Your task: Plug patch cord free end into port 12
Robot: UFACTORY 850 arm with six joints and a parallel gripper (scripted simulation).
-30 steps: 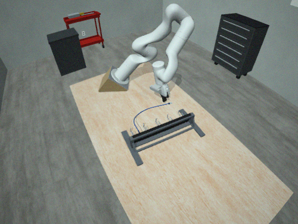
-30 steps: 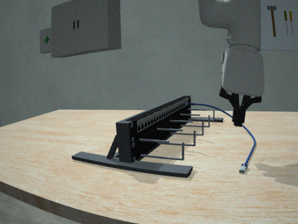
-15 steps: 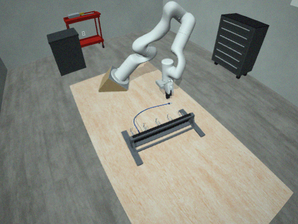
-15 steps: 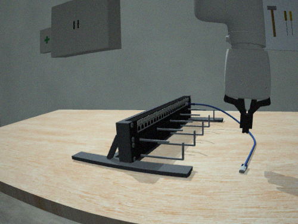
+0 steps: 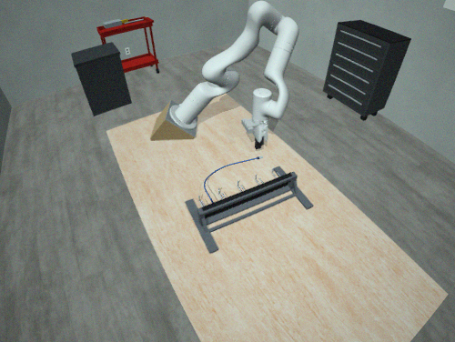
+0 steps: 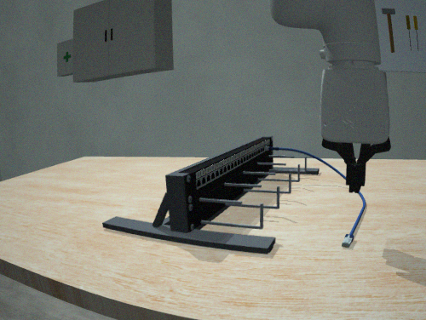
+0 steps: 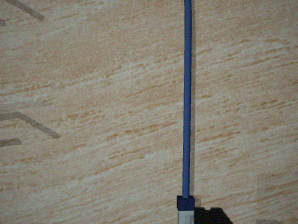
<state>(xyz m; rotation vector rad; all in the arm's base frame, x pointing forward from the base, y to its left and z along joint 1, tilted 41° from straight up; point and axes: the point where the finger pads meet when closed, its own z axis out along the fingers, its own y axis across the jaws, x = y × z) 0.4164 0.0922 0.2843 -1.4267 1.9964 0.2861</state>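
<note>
Now: the plug 1 cm ahead of my hand, 2 cm to the left of it and 9 cm below it.
</note>
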